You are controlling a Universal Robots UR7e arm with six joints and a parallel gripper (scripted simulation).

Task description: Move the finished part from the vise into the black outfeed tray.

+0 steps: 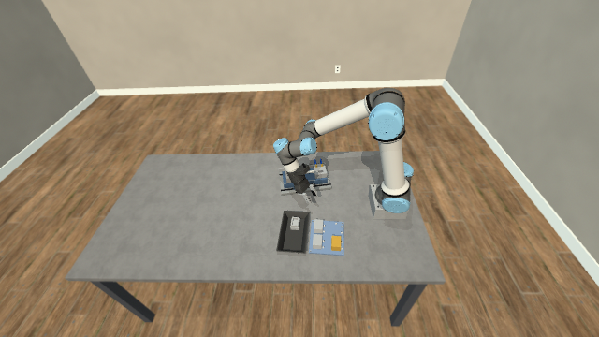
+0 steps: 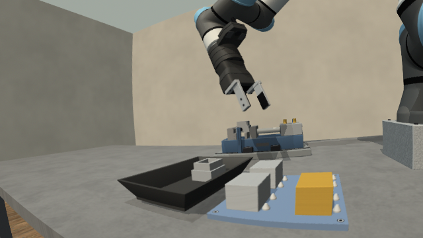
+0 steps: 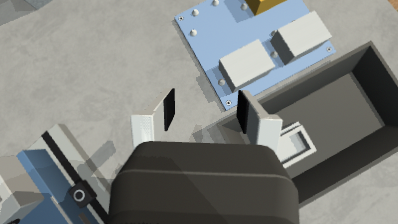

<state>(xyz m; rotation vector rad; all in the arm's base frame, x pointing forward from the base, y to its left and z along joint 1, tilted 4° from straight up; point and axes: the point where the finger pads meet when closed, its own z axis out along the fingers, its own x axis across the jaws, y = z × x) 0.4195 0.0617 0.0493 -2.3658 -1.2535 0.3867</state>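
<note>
My hand is 260 mm to the left of the screw rod, 80 mm above it and 20 mm short of it. The rest, counted from my hand: blue fixture plate: 160 mm below, 130 mm to the left, 80 mm behind; then orange block: 180 mm to the left, 130 mm below, 120 mm behind; then blue vise: 260 mm to the right, 120 mm below, 40 mm ahead.
</note>
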